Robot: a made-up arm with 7 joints.
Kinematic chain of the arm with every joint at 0, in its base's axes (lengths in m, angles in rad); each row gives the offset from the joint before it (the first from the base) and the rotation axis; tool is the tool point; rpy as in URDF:
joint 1: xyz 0 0 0.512 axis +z
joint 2: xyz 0 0 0 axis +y
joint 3: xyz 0 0 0.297 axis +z
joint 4: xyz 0.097 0 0 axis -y
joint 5: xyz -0.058 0 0.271 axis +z
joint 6: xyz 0 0 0 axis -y
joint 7: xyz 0.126 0 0 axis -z
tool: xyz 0 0 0 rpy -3.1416 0 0
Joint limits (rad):
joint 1: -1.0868..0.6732
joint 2: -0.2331..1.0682
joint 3: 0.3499..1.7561
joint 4: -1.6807..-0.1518
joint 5: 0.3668..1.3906
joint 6: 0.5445..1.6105
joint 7: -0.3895..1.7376
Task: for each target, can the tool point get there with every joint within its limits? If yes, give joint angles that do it. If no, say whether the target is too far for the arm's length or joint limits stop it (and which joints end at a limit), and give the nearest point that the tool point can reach.
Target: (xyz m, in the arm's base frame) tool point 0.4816 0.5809 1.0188
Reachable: no: too far | nearest point 0.3784 0.4565 0.9102 | short by 0.195 m
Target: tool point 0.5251 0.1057 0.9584
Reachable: yes | joints -0.4238 0.4828 1.0123 -0.8400 0.9920 1.4342 -0.0730
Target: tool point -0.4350 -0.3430 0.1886
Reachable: no: joint limits stop it (at a limit: joint 1, joint 2, joint 3, joint 4, joint 6) | nearest point -0.4190 0.1871 0.7153 | short by 0.747 m
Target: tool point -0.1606 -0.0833 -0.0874
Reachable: no: joint limits stop it (at a limit: joint 1, joint 2, joint 3, joint 4, joint 5, joint 6) | nearest point 0.3372 -0.2492 0.2773 | short by 0.639 m
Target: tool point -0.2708 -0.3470 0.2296
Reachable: no: joint limits stop it (at a limit: joint 1, joint 2, joint 3, joint 4, joint 5, joint 6) | nearest point 0.3372 -0.2492 0.2773 | short by 0.618 m
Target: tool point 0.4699 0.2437 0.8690
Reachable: yes | joints -0.4378 0.4399 1.1231 -1.1853 1.0075 1.0182 0.5229
